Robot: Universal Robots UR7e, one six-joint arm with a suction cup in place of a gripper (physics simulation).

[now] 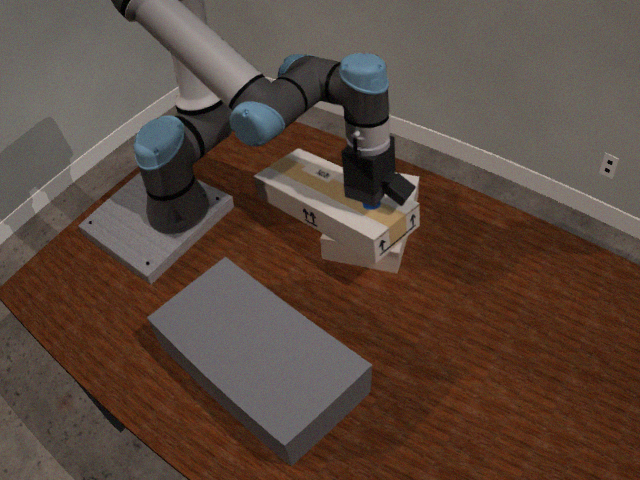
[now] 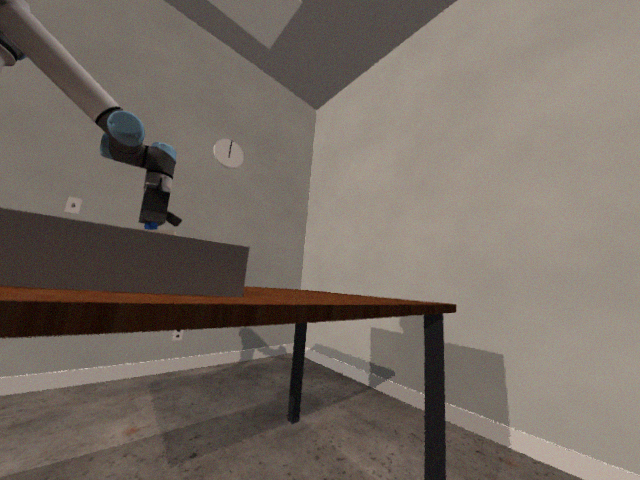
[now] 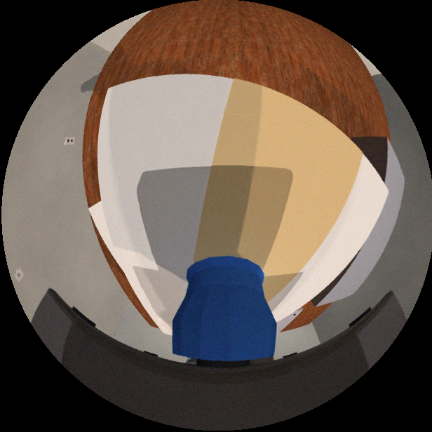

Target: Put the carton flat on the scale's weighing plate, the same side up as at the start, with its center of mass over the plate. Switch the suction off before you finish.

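Frame: origin at the arm's base, x left, y ahead, z down, level; metres.
Where they show: hand, its tool point: (image 1: 371,208); arm's base, origin of its link: (image 1: 177,210).
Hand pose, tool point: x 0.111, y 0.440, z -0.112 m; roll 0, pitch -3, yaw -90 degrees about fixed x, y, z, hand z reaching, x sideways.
Things, the pixels of their top centre, and the offset from my tool point. "pt": a spot on its surface instead. Level surfaces: height alone.
- white carton, centre of its top: (image 1: 332,181) dx +0.011, dy -0.093, dz -0.020 m
- white box-like body, a spot on its surface: (image 1: 338,250) pt dx -0.038, dy -0.054, dz +0.110 m
- large grey block, centre of its top: (image 1: 250,342) (image 2: 145,238) dx -0.338, dy -0.040, dz +0.047 m
- wooden table, height of its surface: dz +0.145 m
The white carton (image 1: 289,197) (image 3: 165,120) with tan tape has its taped side up and its side arrows pointing up. It lies crosswise over a white box-like body (image 1: 338,250) that looks like the scale. The left part of the carton overhangs the table and looks slightly lower than the right end. My gripper (image 1: 371,205) (image 2: 150,225) (image 3: 225,272), a blue suction cup, holds the carton's top on the tape near its right end. The carton hides most of the scale and its plate, so I cannot tell whether they touch.
A large grey block (image 1: 263,346) (image 2: 124,258) lies on the wooden table (image 1: 491,335) (image 2: 320,298) in front of the carton. The arm's grey base plate (image 1: 121,222) is at the left. A wall runs behind the table.
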